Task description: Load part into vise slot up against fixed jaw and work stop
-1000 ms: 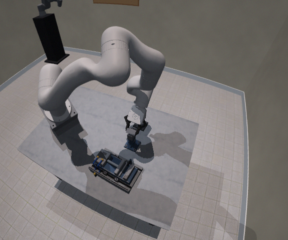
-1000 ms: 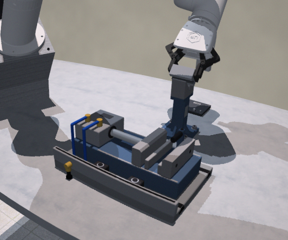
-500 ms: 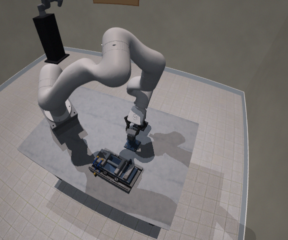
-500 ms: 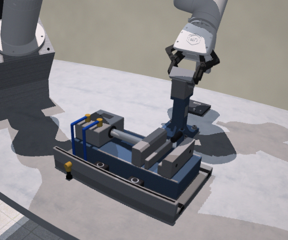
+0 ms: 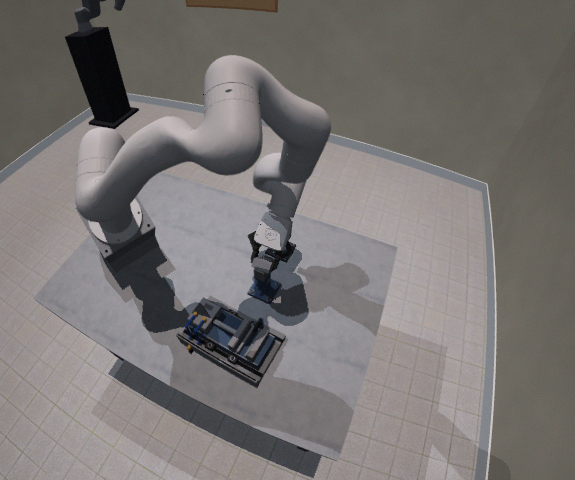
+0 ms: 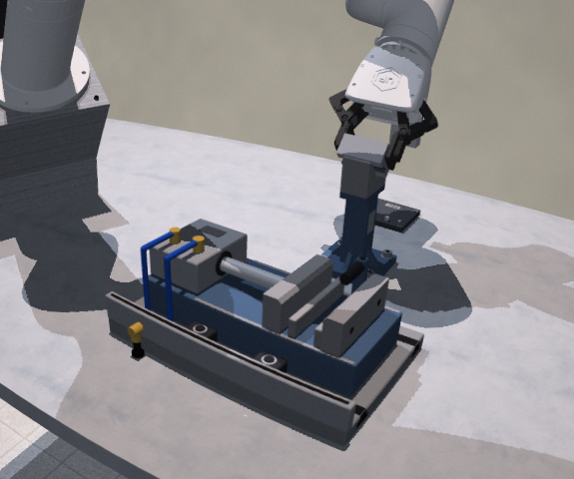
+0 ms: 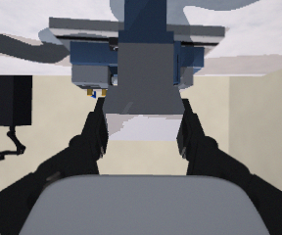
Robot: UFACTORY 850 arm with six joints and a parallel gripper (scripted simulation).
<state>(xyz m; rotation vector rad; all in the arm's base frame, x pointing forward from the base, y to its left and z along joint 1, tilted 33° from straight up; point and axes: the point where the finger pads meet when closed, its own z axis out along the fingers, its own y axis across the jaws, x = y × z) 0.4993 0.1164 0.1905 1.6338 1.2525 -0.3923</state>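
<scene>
Right now my hand is 1 cm to the left of the part and 1 cm above it. Also, from my hand: black work stop (5 cm ahead, 18 cm to the right, 8 cm below); then cylinder rod (5 cm behind, 22 cm to the right, 9 cm below); then blue post (11 cm below).
</scene>
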